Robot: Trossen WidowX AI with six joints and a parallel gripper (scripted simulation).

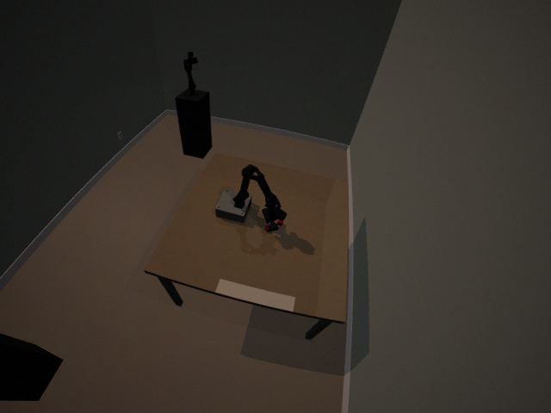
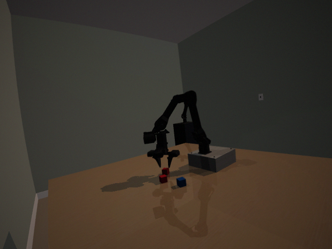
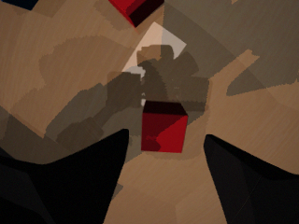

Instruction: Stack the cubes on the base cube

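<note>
Now: gripper tip 30 mm short of the blue cube, 190 mm to the right of it and 20 mm above it.
</note>
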